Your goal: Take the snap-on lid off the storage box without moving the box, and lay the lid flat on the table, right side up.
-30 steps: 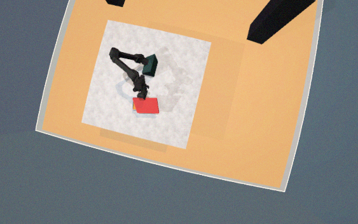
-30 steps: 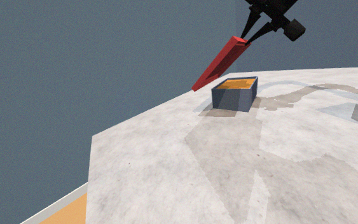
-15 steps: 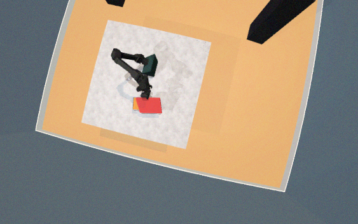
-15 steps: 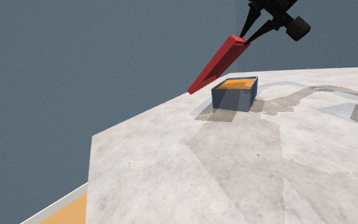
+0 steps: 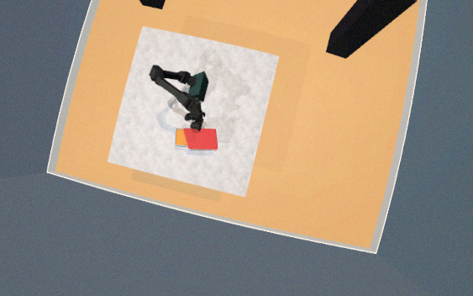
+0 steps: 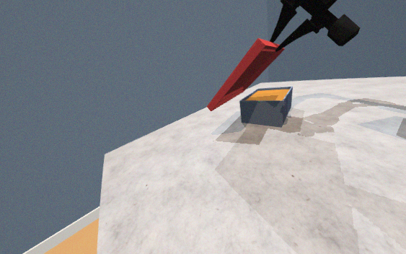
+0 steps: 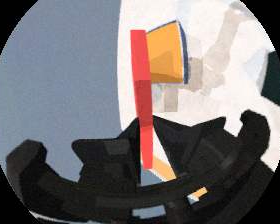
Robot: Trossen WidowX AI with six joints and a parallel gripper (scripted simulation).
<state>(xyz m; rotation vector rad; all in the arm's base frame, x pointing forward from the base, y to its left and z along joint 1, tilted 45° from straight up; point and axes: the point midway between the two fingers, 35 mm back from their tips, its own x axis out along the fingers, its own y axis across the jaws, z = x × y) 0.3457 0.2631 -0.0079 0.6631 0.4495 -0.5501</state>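
Right now my gripper tip is 60 mm short of the red lid, 50 mm above it and 20 mm to the right of it. Also, from my gripper tip: storage box 190 mm below, 130 mm to the right, 80 mm ahead.
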